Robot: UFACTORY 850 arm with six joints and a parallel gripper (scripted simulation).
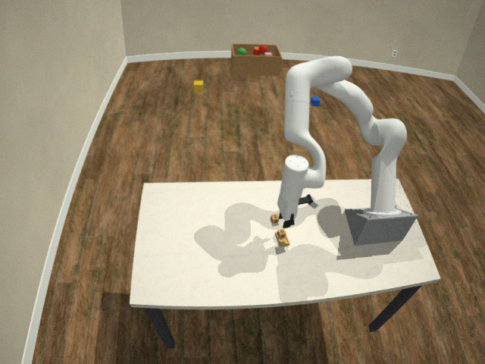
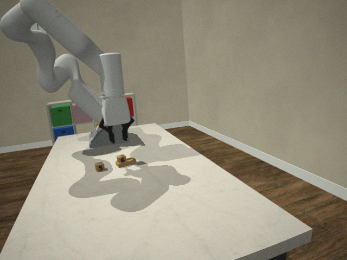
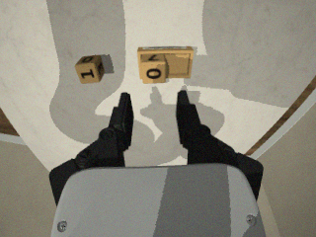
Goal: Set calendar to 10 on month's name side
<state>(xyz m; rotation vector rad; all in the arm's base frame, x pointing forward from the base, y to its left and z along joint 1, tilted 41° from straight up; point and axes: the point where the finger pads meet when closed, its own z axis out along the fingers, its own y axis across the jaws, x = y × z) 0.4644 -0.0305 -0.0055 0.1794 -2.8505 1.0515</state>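
Right now the cube is 9 cm below my hand. Also, from my hand: wooden tray: 11 cm below, 2 cm to the left.
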